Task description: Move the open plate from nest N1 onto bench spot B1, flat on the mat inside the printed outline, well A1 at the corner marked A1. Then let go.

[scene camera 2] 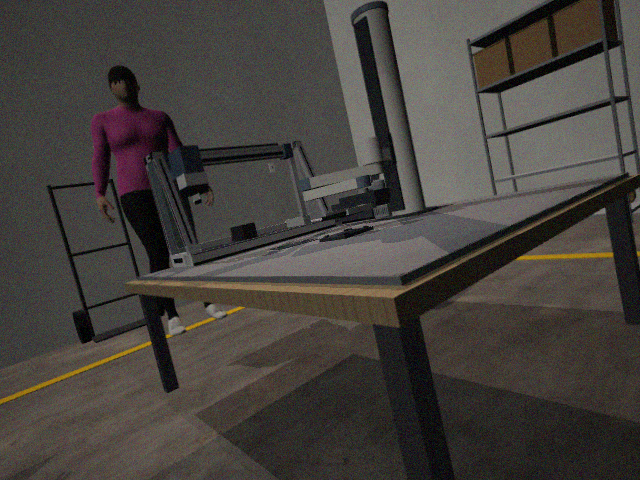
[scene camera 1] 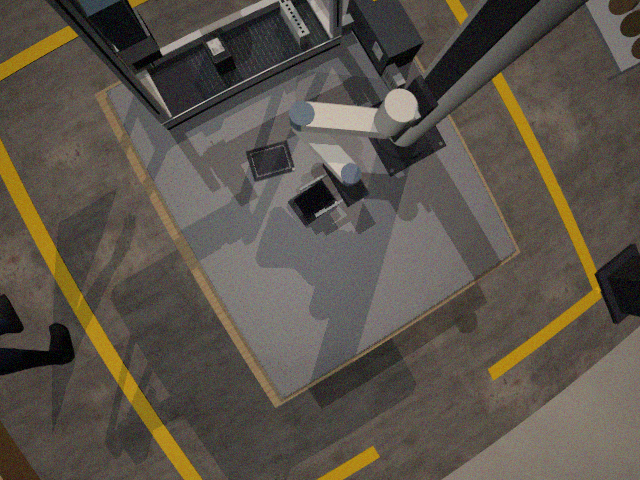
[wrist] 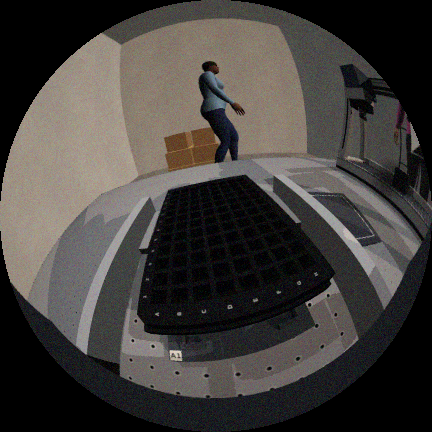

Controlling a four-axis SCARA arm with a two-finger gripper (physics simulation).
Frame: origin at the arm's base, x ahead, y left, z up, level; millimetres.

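Where they show: gripper, fingertip midpoint: (scene camera 2: pixel 336 214) (scene camera 1: pixel 307 203) (wrist: pixel 212 194).
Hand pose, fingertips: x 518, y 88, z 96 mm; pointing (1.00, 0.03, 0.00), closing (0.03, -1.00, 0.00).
Things, the pixels of their centre, and the offset from my fingertips. "*": a spot on its surface instead.
- open plate at the middle of its body: (wrist: pixel 217 222) (scene camera 2: pixel 342 214) (scene camera 1: pixel 314 199) dx -30, dy -1, dz -6 mm
- nest N1 at the middle of its body: (wrist: pixel 226 275) (scene camera 2: pixel 346 233) (scene camera 1: pixel 313 202) dx -29, dy -1, dz -74 mm
- nest's A1 tag at a spot on its surface: (wrist: pixel 175 355) * dx -111, dy +45, dz -71 mm
- Bench spot B1 at a spot on its surface: (wrist: pixel 345 212) (scene camera 1: pixel 269 158) * dx +34, dy -240, dz -81 mm
- gantry frame at a spot on its surface: (scene camera 2: pixel 258 240) * dx +16, dy -539, dz -49 mm
- dark block at a spot on its surface: (scene camera 1: pixel 223 60) * dx +12, dy -604, dz +34 mm
- pale strip rack at a spot on its surface: (scene camera 1: pixel 294 23) * dx -301, dy -635, dz +11 mm
- dark box at a spot on its surface: (scene camera 1: pixel 390 33) * dx -613, dy -426, dz +32 mm
The open plate (scene camera 1: pixel 313 198) (scene camera 2: pixel 357 211) (wrist: pixel 235 255), black with many wells, is level between the fingers. My gripper (scene camera 1: pixel 316 196) (wrist: pixel 212 194) is shut on its two long sides and holds it above nest N1 (scene camera 2: pixel 345 234) (wrist: pixel 240 347). A gap shows between plate and nest. The plate's letters A to H run along its near edge in the wrist view, with A at the left, on the same side as the nest's A1 tag (wrist: pixel 175 355). Bench spot B1 (scene camera 1: pixel 269 161) (wrist: pixel 345 212) is a dark mat with a pale printed outline, to the right in the wrist view. Scene camera 1 mostly hides the nest.
A gantry frame (scene camera 1: pixel 253 82) (scene camera 2: pixel 258 240) stands beyond B1, with a dark block (scene camera 1: pixel 223 60) (scene camera 2: pixel 242 231) and a pale strip rack (scene camera 1: pixel 294 23) inside. A dark box (scene camera 1: pixel 390 33) stands near the arm's base. The arm's column (scene camera 2: pixel 400 103) rises at the table edge.
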